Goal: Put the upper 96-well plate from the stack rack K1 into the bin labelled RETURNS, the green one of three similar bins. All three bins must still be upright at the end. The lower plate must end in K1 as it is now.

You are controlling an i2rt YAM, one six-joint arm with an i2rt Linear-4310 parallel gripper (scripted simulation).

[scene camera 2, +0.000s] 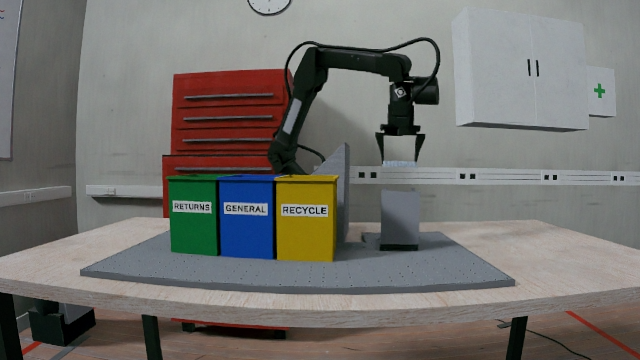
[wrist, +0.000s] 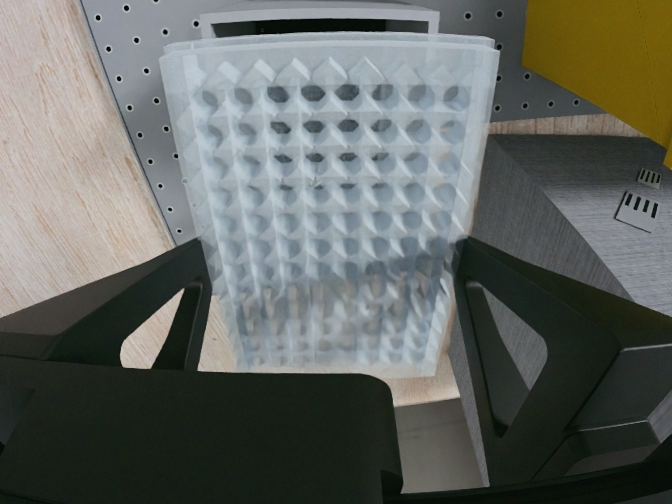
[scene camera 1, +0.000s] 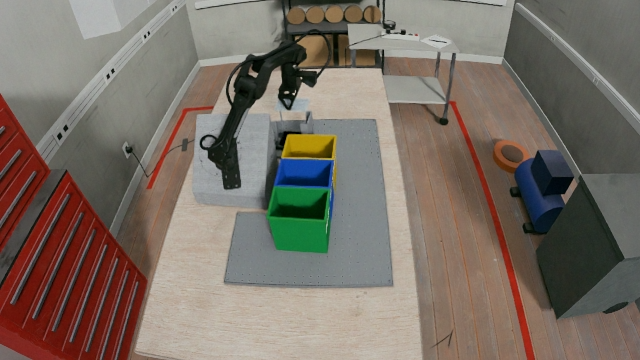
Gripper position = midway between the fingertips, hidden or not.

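There's a 96-well plate (wrist: 357, 319) that I can see here, and I can see my own gripper (wrist: 333, 250) as well. Scene camera 2 shows that gripper too, my gripper (scene camera 2: 399, 164).
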